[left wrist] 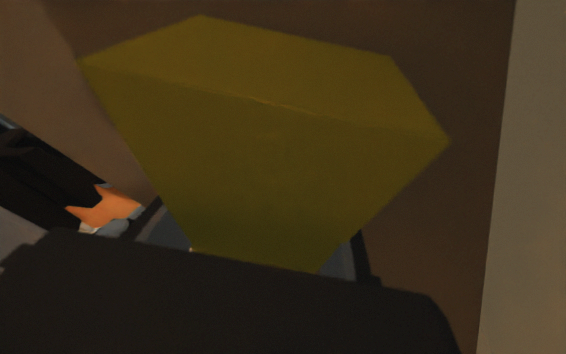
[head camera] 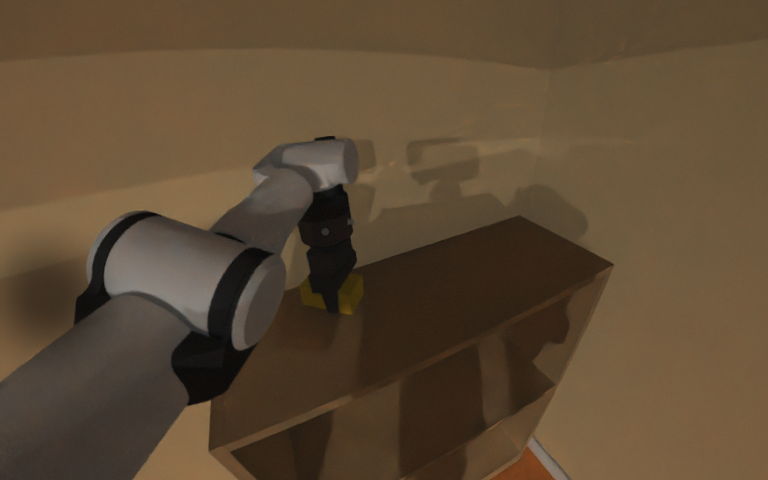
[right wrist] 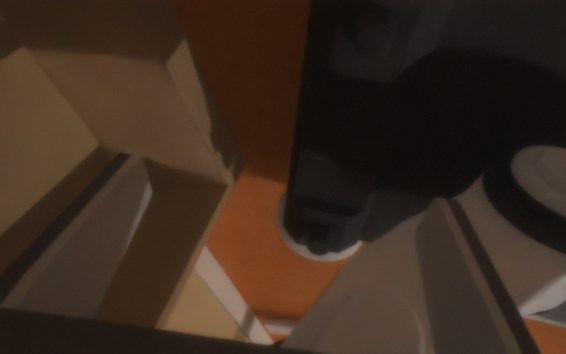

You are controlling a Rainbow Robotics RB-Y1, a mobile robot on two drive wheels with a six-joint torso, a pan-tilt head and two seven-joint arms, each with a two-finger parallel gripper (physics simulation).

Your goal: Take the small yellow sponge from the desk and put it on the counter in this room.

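The small yellow sponge is a block between the fingers of my left gripper, which is shut on it and points down. The sponge is over the left part of the flat top of a brown wooden shelf unit; whether it touches the top cannot be told. My right gripper is open and empty, low beside the shelf unit, with one finger in front of its open compartment. The desk does not show.
Beige walls meet in a corner behind the shelf unit. Its open compartments face the front in the head view. Orange floor shows beside it. In the right wrist view, my dark base stands close to the shelf unit.
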